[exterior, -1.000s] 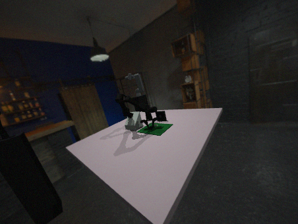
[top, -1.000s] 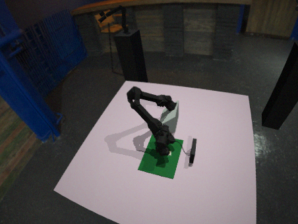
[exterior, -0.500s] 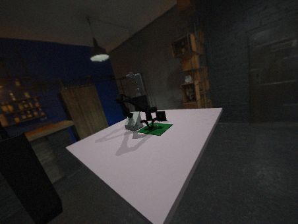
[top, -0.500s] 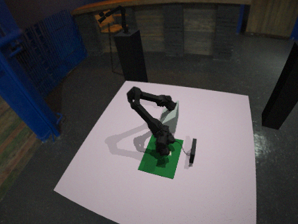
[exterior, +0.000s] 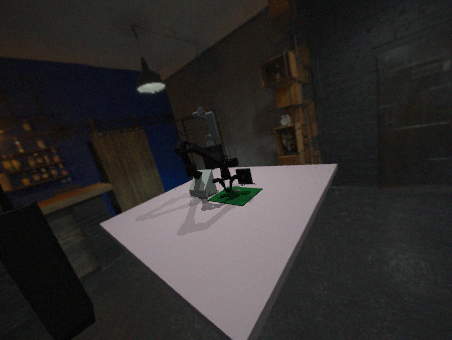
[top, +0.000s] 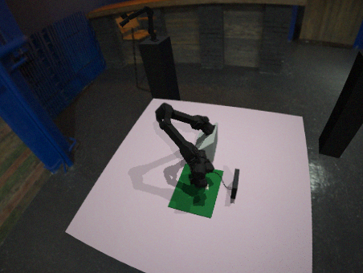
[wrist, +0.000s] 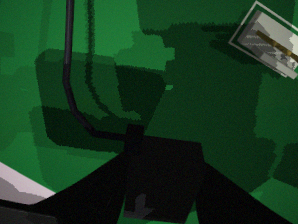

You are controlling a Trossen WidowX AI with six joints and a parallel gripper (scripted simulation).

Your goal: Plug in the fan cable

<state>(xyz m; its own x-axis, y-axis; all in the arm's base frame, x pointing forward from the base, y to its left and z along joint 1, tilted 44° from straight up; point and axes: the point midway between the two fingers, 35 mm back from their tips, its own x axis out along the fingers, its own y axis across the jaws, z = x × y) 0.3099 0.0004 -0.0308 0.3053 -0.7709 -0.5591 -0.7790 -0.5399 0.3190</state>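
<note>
My gripper tip is 50 mm above the green board, 30 mm short of it and 20 mm to the right of it. Round my gripper tip: fan plug 10 mm to the right; then white four-pin fan header 70 mm to the left, 40 mm below; then black fan 220 mm to the left, 40 mm behind, 20 mm above.
</note>
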